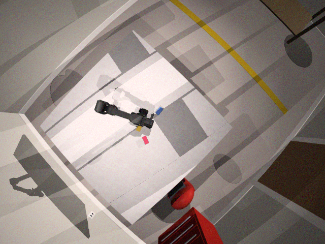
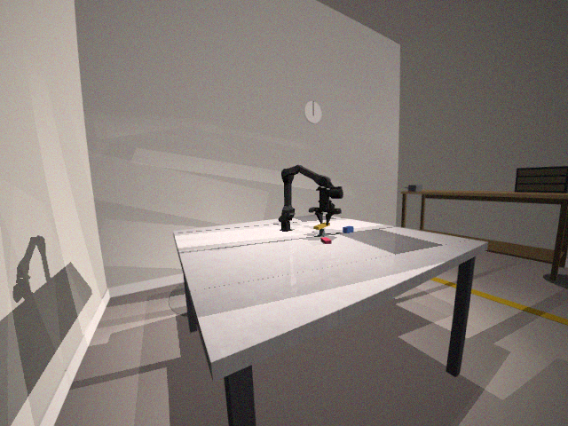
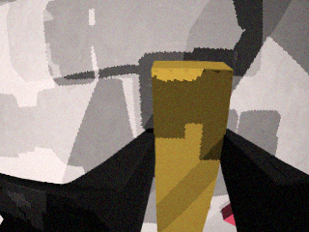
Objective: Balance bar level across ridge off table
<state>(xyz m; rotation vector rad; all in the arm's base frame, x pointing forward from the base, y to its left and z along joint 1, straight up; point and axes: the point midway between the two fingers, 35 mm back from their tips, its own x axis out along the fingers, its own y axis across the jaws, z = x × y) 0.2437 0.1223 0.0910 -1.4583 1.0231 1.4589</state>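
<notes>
Now: the yellow bar 10 mm ahead of my gripper tip and 30 mm to the right of it. Round my gripper tip: pink block: 130 mm ahead, 100 mm to the right, 50 mm below; blue block: 40 mm ahead, 160 mm to the left, 40 mm below.
</notes>
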